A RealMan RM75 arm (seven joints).
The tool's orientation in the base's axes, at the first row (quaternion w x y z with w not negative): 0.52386, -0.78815, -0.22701, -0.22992
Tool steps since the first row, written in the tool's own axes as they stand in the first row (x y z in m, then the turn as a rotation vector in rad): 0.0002, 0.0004, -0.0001, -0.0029, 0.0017, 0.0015; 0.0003, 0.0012, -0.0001, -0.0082, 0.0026, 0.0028; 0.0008, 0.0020, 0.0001, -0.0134, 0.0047, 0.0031; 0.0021, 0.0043, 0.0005, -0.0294, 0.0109, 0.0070; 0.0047, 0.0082, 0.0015, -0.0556, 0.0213, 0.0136; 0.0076, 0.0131, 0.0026, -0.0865, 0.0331, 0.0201; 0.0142, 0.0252, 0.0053, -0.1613, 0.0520, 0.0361; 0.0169, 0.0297, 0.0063, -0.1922, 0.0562, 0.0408; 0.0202, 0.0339, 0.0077, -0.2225, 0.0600, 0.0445; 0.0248, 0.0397, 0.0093, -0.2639, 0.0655, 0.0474; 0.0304, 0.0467, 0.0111, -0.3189, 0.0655, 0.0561
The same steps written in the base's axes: 0.0004, -0.0002, -0.0001, -0.0011, 0.0005, -0.0035; 0.0009, -0.0005, -0.0007, -0.0046, 0.0007, -0.0078; 0.0018, -0.0005, -0.0010, -0.0074, -0.0003, -0.0125; 0.0043, -0.0008, -0.0020, -0.0159, -0.0007, -0.0279; 0.0088, -0.0009, -0.0036, -0.0295, -0.0013, -0.0534; 0.0142, -0.0013, -0.0058, -0.0461, -0.0029, -0.0827; 0.0270, -0.0022, -0.0115, -0.0920, -0.0034, -0.1468; 0.0319, -0.0025, -0.0135, -0.1133, -0.0041, -0.1700; 0.0372, -0.0023, -0.0150, -0.1346, -0.0055, -0.1922; 0.0445, -0.0023, -0.0170, -0.1637, -0.0096, -0.2220; 0.0534, -0.0024, -0.0193, -0.2061, -0.0079, -0.2581
